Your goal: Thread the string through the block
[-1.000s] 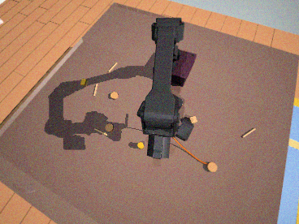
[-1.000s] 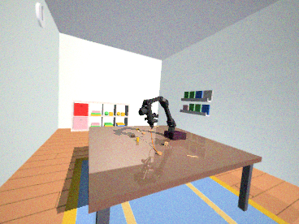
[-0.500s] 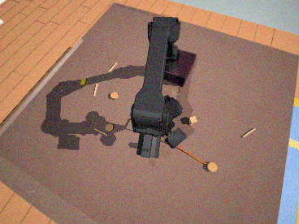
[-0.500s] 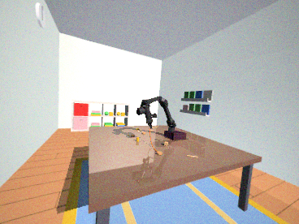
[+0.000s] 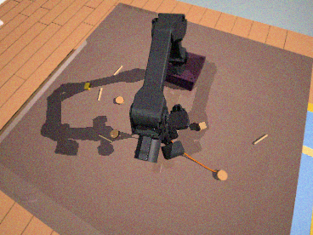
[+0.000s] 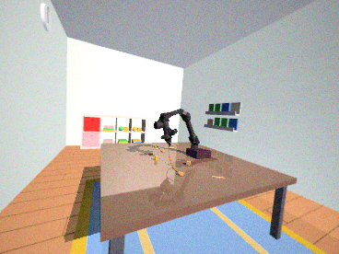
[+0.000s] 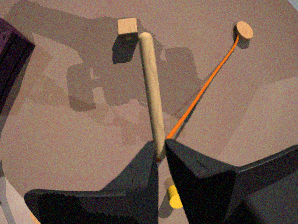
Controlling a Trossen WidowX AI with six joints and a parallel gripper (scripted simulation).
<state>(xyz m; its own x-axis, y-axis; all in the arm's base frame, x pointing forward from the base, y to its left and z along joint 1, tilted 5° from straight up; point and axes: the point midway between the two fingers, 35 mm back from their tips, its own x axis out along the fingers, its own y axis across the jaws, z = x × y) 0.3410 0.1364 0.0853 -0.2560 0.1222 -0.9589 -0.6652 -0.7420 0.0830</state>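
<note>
My gripper tip is 1 cm past the thin wooden stick, 1 cm to the right of it and 1 cm below it. The rest, counted from my gripper tip: small wooden block: 13 cm behind, 9 cm to the left, 12 cm below; then yellow cylinder: 10 cm ahead, 6 cm to the right, 12 cm below; then yellow cube: 5 cm behind, 53 cm to the right, 13 cm below.
</note>
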